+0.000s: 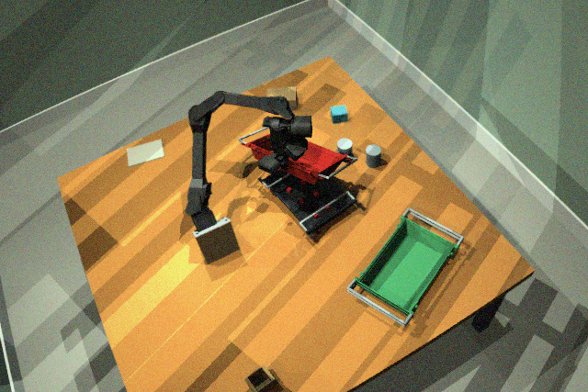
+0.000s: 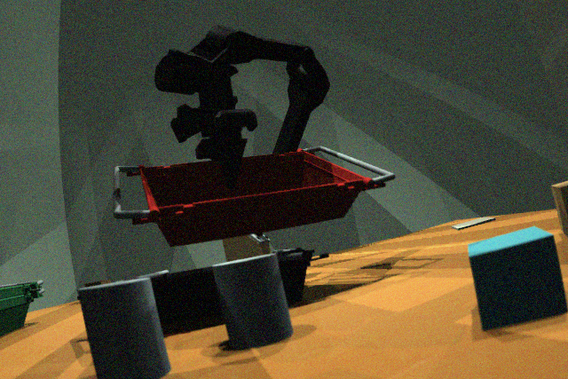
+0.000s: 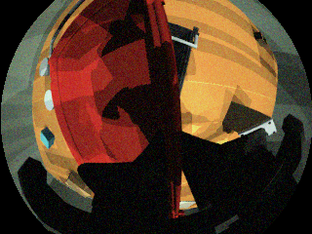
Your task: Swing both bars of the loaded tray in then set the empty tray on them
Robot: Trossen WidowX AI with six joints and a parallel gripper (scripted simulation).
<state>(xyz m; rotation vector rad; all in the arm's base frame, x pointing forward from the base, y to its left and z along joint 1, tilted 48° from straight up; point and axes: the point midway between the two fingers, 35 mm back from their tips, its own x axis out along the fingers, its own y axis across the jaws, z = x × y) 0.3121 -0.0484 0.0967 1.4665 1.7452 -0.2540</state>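
Now: gripper tip 8 cm short of the red tray, 4 cm to the right of it and 1 cm above it. The rest, counted from my gripper tip: white sheet 52 cm to the left, 38 cm behind, 17 cm below; small crate 54 cm to the right, 40 cm behind, 16 cm below; teal cube 37 cm ahead, 23 cm to the left, 15 cm below.
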